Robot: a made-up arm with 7 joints.
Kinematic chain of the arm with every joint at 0, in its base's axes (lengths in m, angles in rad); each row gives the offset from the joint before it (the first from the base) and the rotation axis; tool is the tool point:
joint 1: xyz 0 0 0.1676 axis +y
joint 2: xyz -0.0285 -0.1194 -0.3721 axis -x
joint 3: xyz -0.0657 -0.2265 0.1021 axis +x
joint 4: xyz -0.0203 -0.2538 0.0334 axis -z
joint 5: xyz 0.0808 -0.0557 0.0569 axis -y
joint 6: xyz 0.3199 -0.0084 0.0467 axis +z
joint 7: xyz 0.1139 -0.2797 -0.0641 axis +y
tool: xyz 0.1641 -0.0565 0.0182
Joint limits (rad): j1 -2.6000..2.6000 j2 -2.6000..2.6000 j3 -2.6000..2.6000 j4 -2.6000..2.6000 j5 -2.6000..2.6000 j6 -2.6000..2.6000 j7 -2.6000..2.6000
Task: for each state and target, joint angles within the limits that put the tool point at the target. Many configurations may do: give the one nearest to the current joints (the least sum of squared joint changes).
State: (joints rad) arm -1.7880 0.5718 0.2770 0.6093 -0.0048 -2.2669 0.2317
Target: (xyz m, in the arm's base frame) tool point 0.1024 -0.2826 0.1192
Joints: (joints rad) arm -2.0607 1.1136 0.7481 0.2880 -0.1117 -2.6000 0.6474
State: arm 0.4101 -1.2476 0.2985 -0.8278 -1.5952 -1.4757 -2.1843
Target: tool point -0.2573 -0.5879 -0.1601
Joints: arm 0.7865 -0.5833 0.0145 -0.7680 -1.3749 -1.5327 -2.3231
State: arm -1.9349 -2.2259 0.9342 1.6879 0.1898 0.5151 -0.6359
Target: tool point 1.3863 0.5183 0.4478
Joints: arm -2.1474 -1.9494 0.8028 1.7669 0.3176 0.4184 -0.7176
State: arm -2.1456 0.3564 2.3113 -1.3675 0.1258 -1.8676 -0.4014
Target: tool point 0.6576 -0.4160 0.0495
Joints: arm -1.3539 0.0093 1.8377 -0.9165 0.1230 -1.9008 -0.5995
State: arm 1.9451 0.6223 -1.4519 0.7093 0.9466 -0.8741 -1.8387
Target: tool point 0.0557 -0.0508 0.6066
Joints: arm 1.3853 0.2738 -1.3742 1.1607 1.2240 -0.8986 -1.7434
